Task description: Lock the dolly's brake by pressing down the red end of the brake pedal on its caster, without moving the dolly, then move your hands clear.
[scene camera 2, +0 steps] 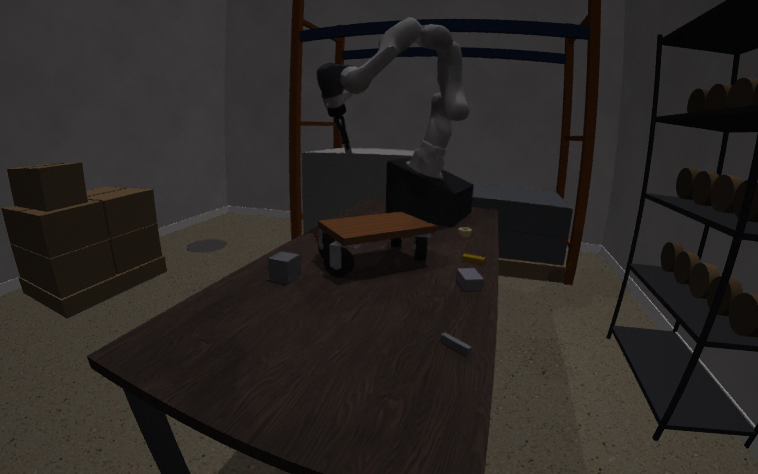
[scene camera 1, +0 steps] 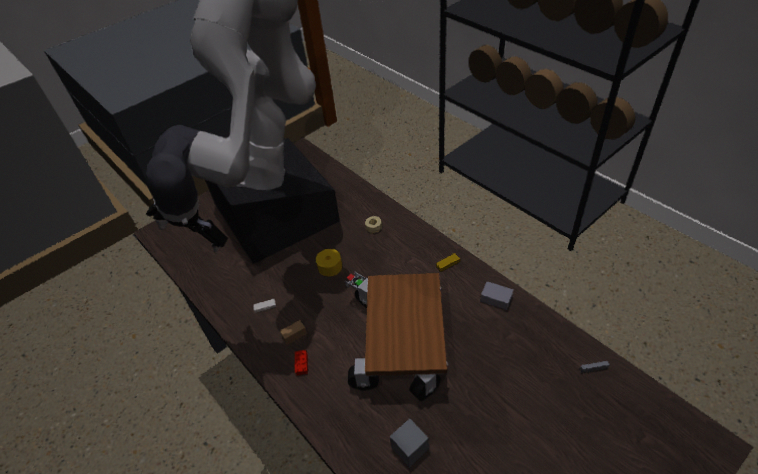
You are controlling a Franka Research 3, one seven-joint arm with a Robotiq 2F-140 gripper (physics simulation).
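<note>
The dolly, with an orange-brown wooden deck (scene camera 1: pixel 405 321) (scene camera 2: pixel 377 226), stands on black-wheeled casters on the dark table (scene camera 1: pixel 503 413) (scene camera 2: pixel 335 363). In scene camera 1, the brake pedal's red end (scene camera 1: pixel 351 277) points outward from the caster at the deck's upper left corner, and its green end (scene camera 1: pixel 359 282) lies nearer the wheel. The pedal cannot be made out in scene camera 2; its tilt is too small to tell. My gripper (scene camera 1: pixel 187 228) (scene camera 2: pixel 347 149) is open and empty, high up beside the robot's black base, well apart from the dolly and pedal.
A yellow cylinder (scene camera 1: pixel 328 262) stands near the pedal. A white bar (scene camera 1: pixel 264 305), a brown block (scene camera 1: pixel 292 331) and a red brick (scene camera 1: pixel 301 362) lie left of the dolly. A grey cube (scene camera 1: pixel 409 441) (scene camera 2: pixel 284 267), a yellow bar (scene camera 1: pixel 448 261) (scene camera 2: pixel 473 258) and a pale block (scene camera 1: pixel 496 295) (scene camera 2: pixel 469 279) lie around it.
</note>
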